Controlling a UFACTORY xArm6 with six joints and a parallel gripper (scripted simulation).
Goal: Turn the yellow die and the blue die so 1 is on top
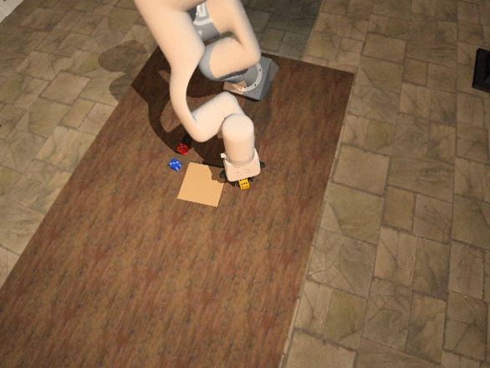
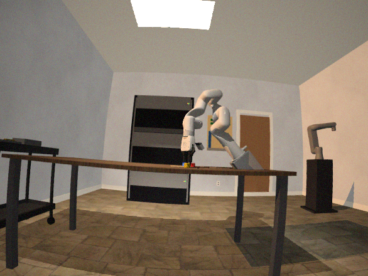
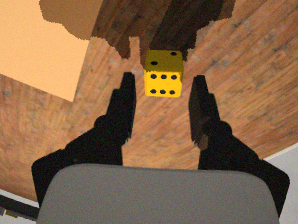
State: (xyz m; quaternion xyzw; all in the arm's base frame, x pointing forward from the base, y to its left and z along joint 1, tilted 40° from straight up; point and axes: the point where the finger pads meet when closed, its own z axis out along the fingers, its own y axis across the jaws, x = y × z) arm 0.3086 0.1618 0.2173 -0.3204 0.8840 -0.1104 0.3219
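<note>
The yellow die lies 40 mm below my hand. Also, from my hand: red die (30 mm behind, 260 mm to the right, 40 mm below); tan mat (60 mm ahead, 130 mm to the right, 50 mm below); blue die (40 mm ahead, 250 mm to the right, 40 mm below).
</note>
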